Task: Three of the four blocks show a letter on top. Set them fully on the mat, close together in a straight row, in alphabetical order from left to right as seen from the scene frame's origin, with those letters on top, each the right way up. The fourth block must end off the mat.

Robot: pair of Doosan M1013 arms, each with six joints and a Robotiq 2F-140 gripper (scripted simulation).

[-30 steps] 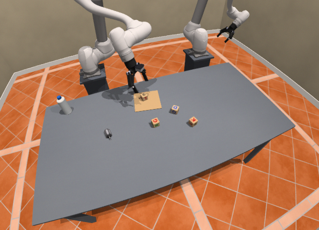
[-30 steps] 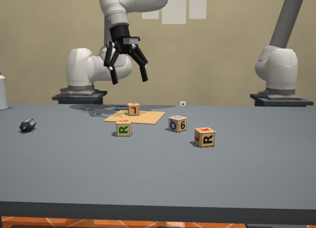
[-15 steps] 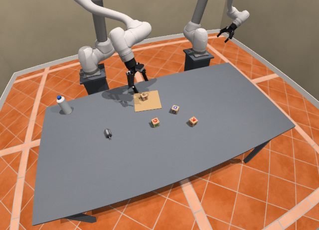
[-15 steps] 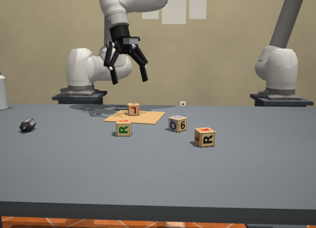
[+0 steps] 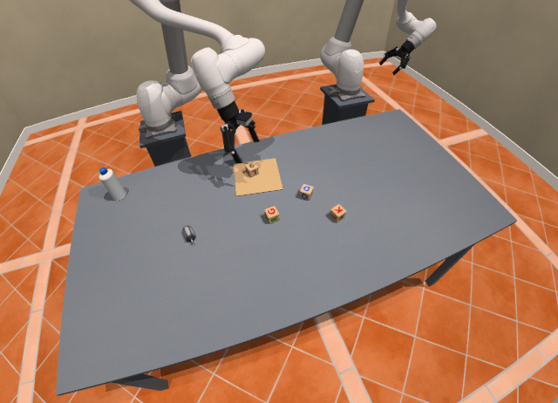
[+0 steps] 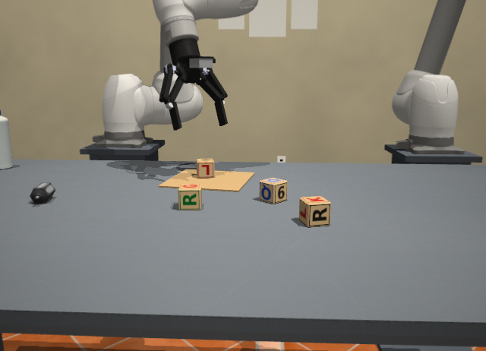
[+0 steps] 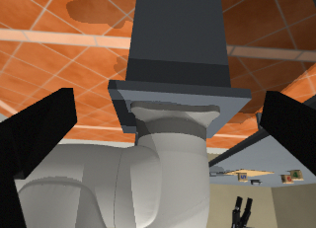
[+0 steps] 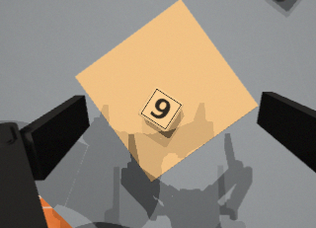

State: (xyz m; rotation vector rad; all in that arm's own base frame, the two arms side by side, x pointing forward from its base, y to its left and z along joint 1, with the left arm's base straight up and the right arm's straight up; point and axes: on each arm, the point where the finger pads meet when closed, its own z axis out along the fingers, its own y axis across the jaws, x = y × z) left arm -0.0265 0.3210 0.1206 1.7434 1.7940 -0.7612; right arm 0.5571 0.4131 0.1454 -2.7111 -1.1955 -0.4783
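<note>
Now: the mat 2 cm ahead of my right hand, 2 cm to the left of it and 14 cm below it. The rest, counted from my right hand: d block 19 cm ahead, 19 cm to the left, 12 cm below; g block 26 cm ahead, 3 cm to the left, 12 cm below; small dark object 26 cm ahead, 30 cm to the right, 13 cm below.
</note>
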